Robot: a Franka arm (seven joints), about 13 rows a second.
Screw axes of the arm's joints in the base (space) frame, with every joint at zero. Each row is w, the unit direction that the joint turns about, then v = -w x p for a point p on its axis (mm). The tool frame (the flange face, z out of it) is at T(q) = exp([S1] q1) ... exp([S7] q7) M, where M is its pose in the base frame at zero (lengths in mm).
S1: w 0 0 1 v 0 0 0
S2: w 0 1 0 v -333 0 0
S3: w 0 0 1 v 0 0 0
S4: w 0 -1 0 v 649 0 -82.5
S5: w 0 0 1 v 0 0 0
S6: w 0 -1 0 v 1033 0 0
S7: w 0 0 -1 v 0 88 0
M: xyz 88 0 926 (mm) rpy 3.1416 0 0 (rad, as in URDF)
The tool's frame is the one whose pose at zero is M.
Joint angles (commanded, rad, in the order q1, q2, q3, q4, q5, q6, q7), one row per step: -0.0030, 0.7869, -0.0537, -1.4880, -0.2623, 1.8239, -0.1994; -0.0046, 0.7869, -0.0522, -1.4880, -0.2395, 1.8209, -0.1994; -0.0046, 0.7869, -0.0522, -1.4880, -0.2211, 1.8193, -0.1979; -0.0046, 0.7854, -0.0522, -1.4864, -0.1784, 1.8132, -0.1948; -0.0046, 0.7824, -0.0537, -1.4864, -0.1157, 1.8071, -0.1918; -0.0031, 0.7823, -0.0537, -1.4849, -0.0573, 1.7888, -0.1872; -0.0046, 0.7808, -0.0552, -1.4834, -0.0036, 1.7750, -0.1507; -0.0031, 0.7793, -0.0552, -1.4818, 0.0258, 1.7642, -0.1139
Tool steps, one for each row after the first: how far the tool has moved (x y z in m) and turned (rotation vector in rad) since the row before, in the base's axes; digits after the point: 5 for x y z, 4 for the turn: -0.00065, 0.00154, -0.00056, 0.0181, 0.0016, -0.0160; -0.00038, 0.00143, -0.00036, 0.0132, 0.0002, -0.0135; -0.00039, 0.00333, 0.00076, 0.0306, -0.0001, -0.0313; -0.00069, 0.00421, 0.00106, 0.0452, -0.0010, -0.0449; -0.00199, 0.00580, -0.00042, 0.0423, 0.0129, -0.0419; -0.00116, 0.00279, 0.00091, 0.0233, 0.0061, -0.0699; -0.00055, 0.00362, 0.00121, 0.0057, 0.0059, -0.0499
